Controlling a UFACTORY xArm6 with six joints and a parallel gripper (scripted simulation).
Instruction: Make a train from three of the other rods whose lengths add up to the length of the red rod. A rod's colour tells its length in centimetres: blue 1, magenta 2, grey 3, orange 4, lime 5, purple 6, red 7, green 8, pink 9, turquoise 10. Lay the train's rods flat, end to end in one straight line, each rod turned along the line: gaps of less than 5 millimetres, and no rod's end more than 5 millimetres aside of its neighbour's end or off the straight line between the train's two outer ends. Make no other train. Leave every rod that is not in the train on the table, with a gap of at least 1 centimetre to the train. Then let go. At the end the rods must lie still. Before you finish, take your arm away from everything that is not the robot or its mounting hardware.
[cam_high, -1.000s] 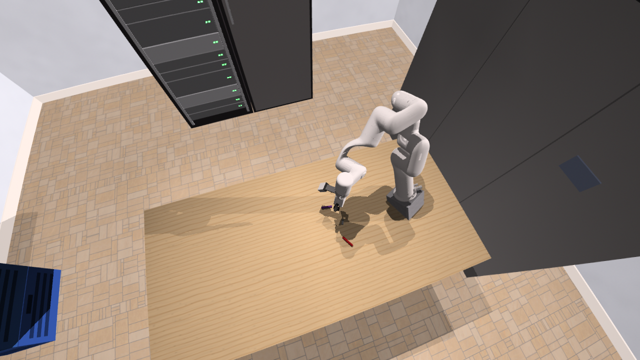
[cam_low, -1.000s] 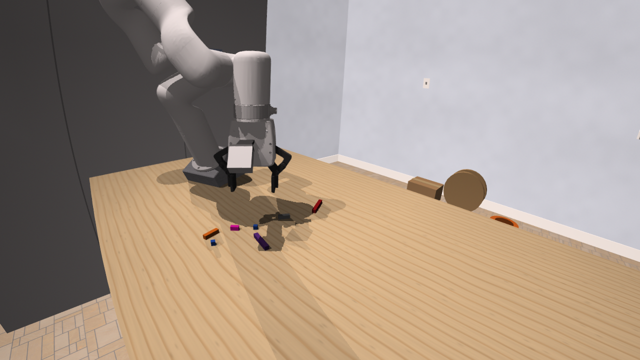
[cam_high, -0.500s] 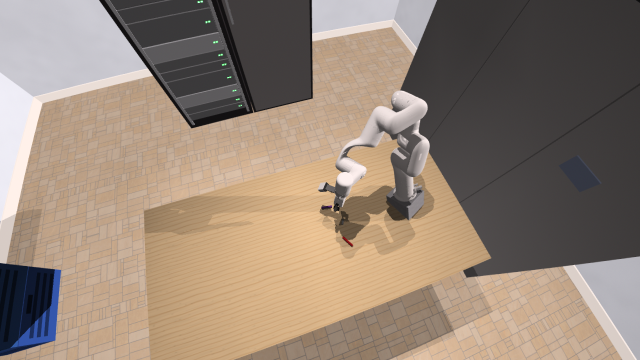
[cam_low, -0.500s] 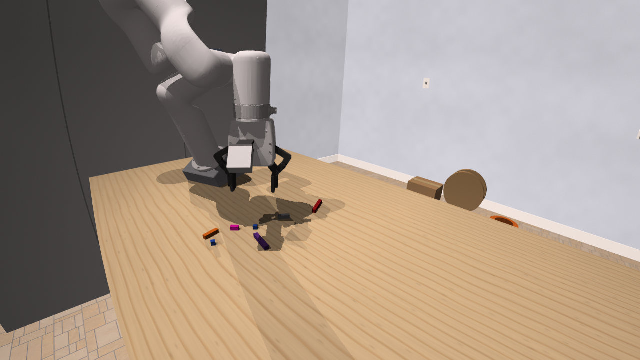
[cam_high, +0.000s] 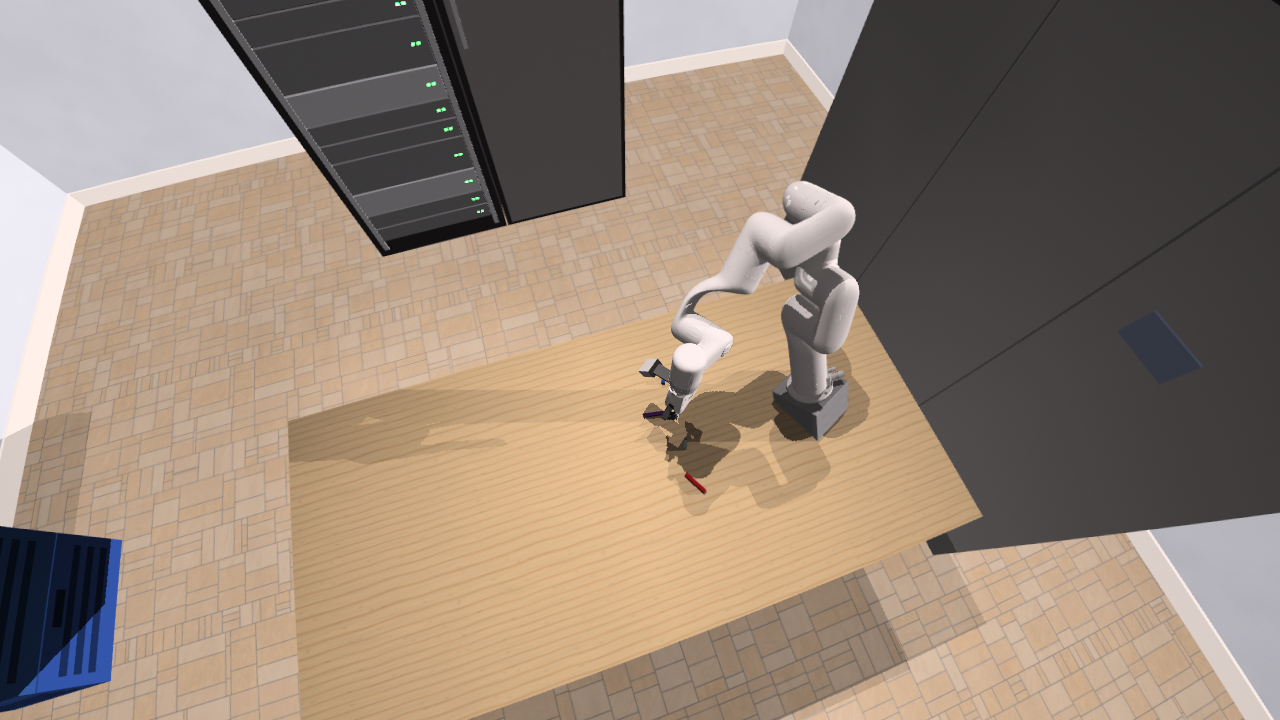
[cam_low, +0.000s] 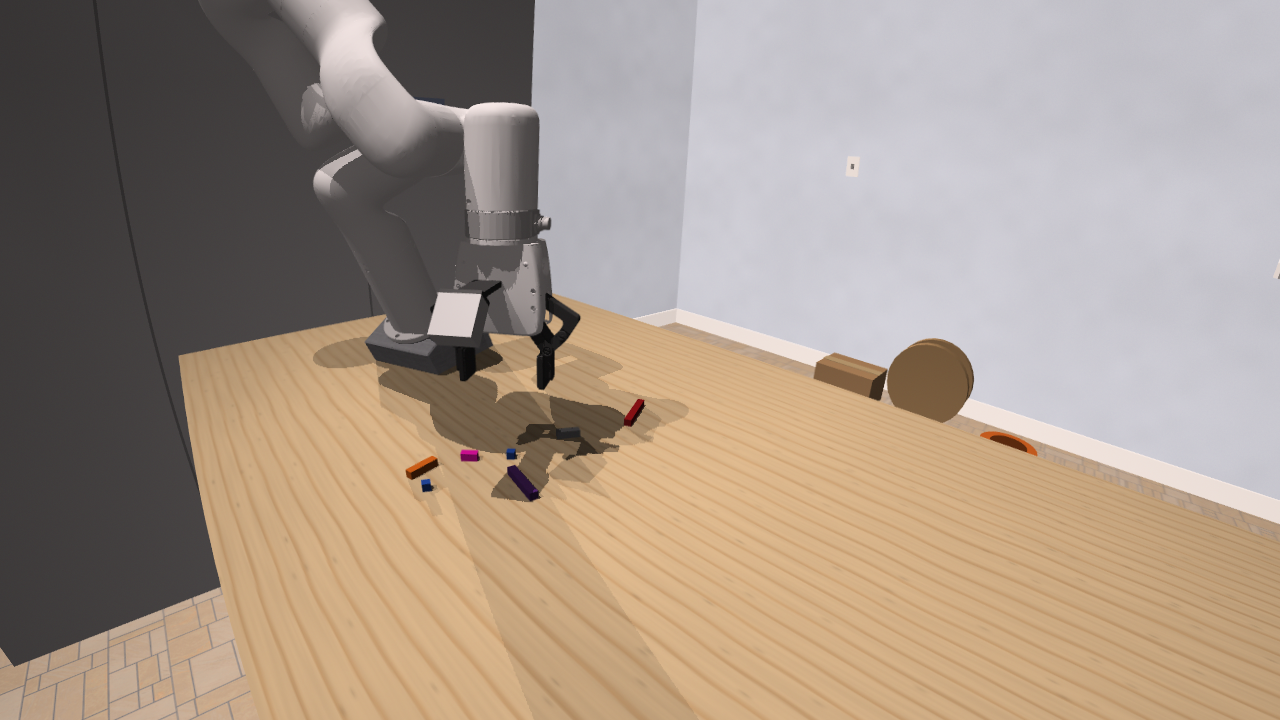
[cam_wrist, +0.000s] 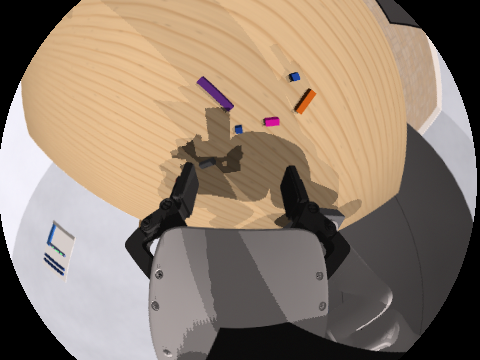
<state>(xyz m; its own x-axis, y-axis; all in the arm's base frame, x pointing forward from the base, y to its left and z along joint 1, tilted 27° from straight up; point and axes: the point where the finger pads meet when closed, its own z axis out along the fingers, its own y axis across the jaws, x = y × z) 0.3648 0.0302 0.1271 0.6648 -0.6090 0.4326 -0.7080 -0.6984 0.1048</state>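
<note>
My gripper is now 11 cm above the magenta rod, 4 cm to the left of it and 2 cm past it. Round my hand: purple rod: 11 cm below, 6 cm ahead, 2 cm to the right; then orange rod: 11 cm below, 10 cm to the right, 3 cm behind; then grey rod: 11 cm below, 9 cm to the left, 1 cm behind.
</note>
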